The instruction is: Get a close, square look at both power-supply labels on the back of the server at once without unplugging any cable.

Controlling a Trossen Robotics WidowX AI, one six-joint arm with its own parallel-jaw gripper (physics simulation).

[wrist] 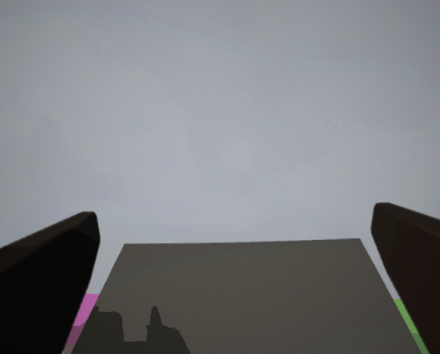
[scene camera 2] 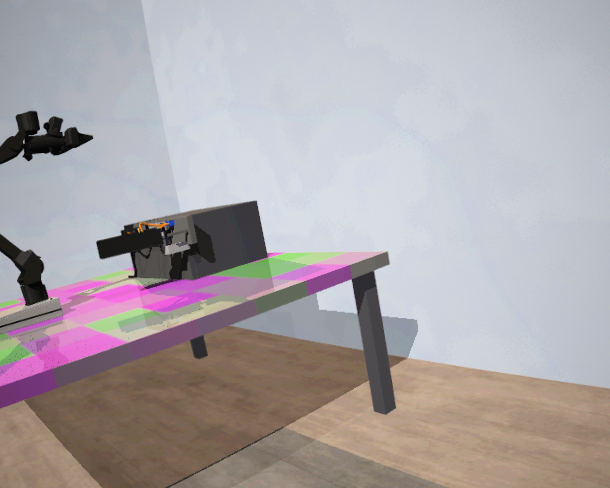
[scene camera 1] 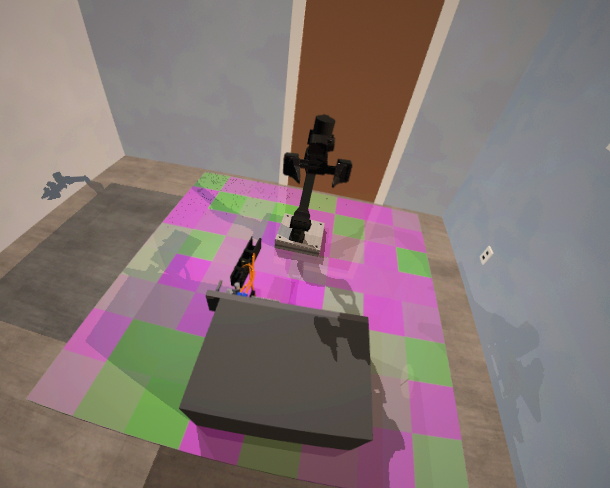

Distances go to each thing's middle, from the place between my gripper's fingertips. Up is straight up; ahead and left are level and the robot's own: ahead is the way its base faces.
My gripper is now 35 cm above the dark bracket (scene camera 2: 125, 243), 19 cm to the left of it and 1 cm short of it.
